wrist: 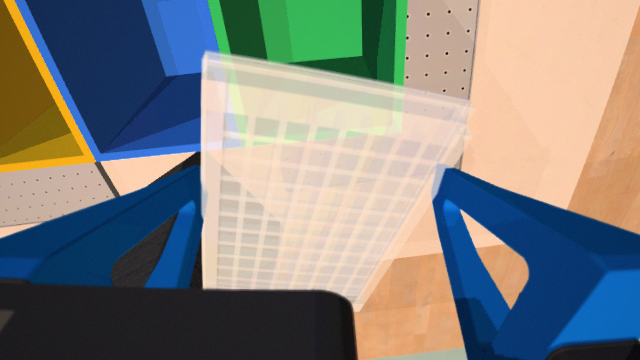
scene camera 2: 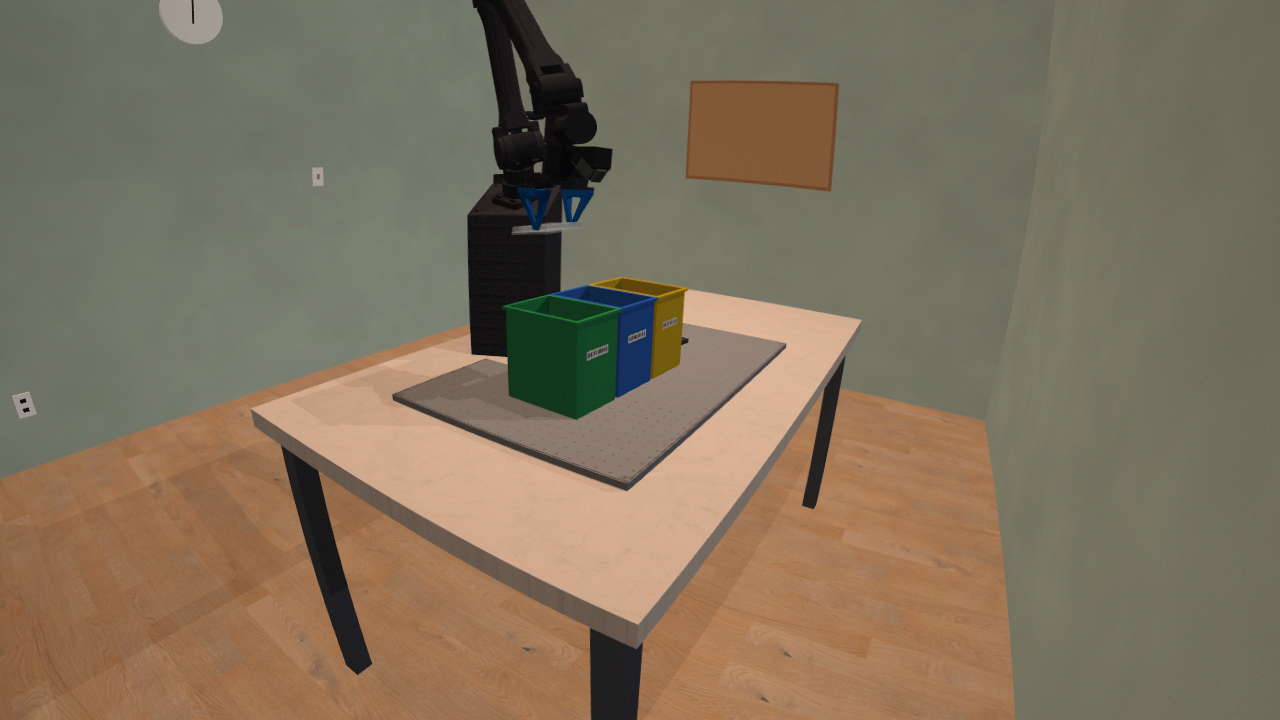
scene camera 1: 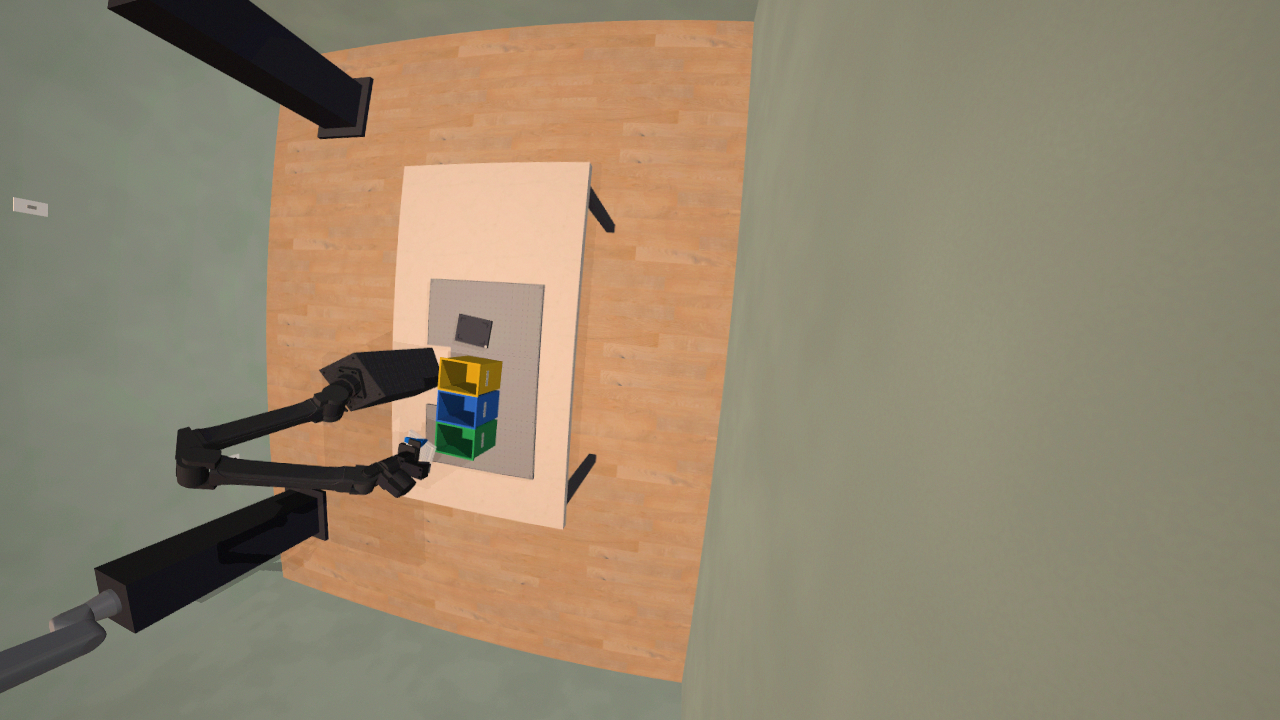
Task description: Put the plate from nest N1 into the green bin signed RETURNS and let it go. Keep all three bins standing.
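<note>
From scene camera 2 I can see my gripper [scene camera 2: 554,229], along with a yellow bin [scene camera 2: 668,310] and a blue bin [scene camera 2: 635,323]. Scene camera 1 gives me the yellow bin again [scene camera 1: 473,376], the blue bin too [scene camera 1: 461,410], and a dark nest [scene camera 1: 472,330]. As for the wrist view, it's got my gripper [wrist: 319,178], a gridded plate [wrist: 310,179] and the blue bin [wrist: 132,83].
</note>
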